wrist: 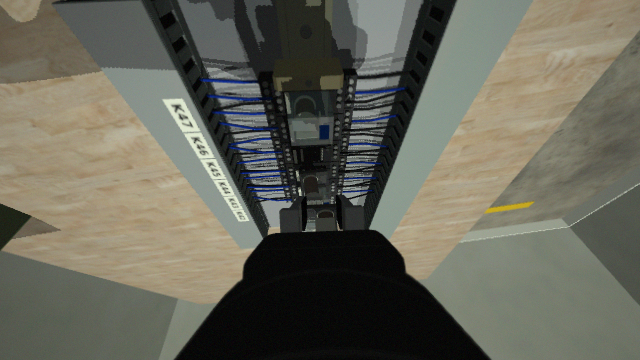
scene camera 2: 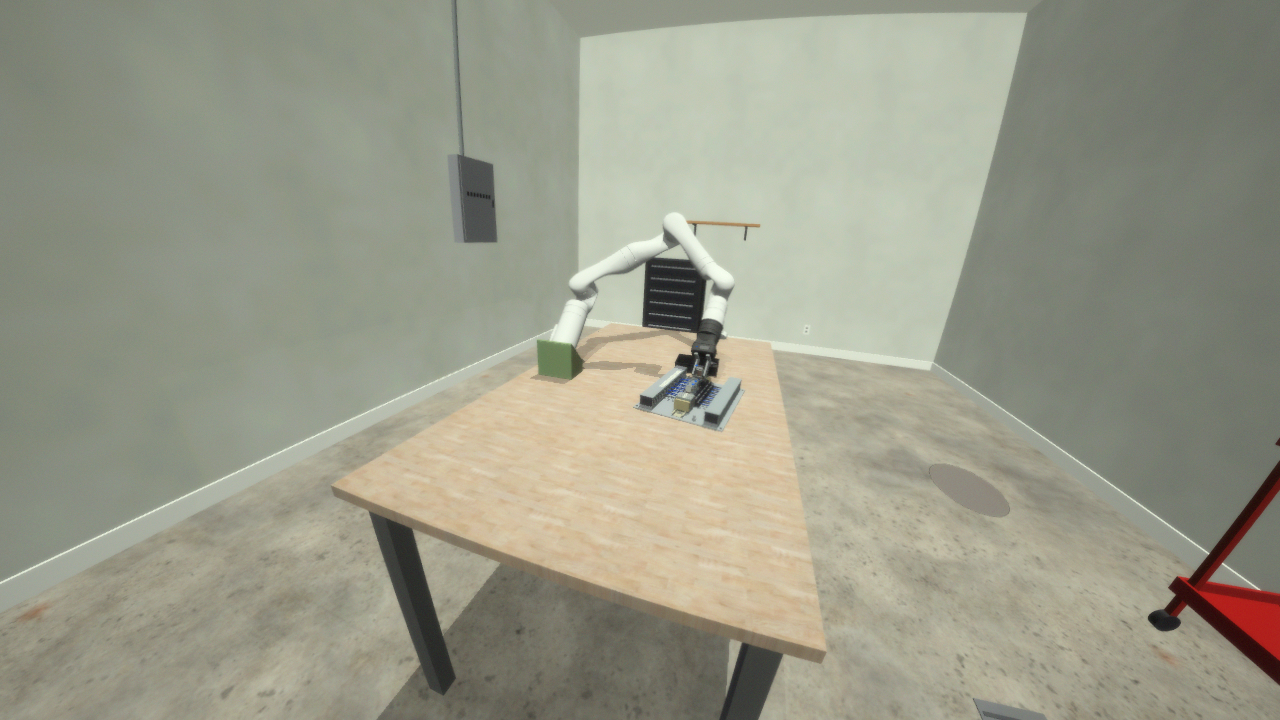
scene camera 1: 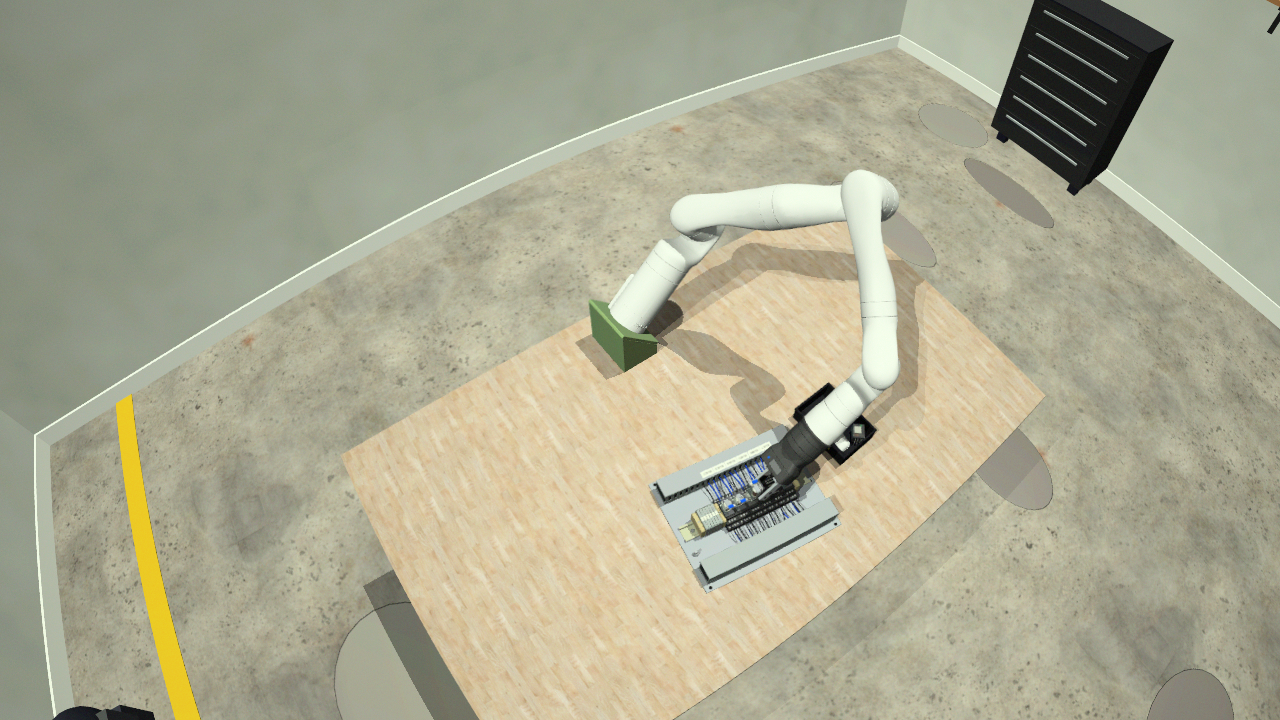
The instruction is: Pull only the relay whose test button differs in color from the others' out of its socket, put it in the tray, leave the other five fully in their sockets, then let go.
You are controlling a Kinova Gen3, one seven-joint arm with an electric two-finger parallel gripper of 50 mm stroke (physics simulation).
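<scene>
My gripper is low over the relay row and shut on a relay, whose button is hidden. Whether its pins are in a socket does not show. In the wrist view, a clear relay with a blue button stands nearest the top of the row. Beyond it is an empty black socket, then another relay with its button not clear. The sockets near the fingertips are largely hidden. The black tray stands behind the panel, partly under the arm. A small light block lies in it.
Grey wire ducts run along both sides of the panel, with blue and black wires between them and the sockets. A label strip lies on one duct. A tan end block closes the row. The arm's green base stands at the table edge.
</scene>
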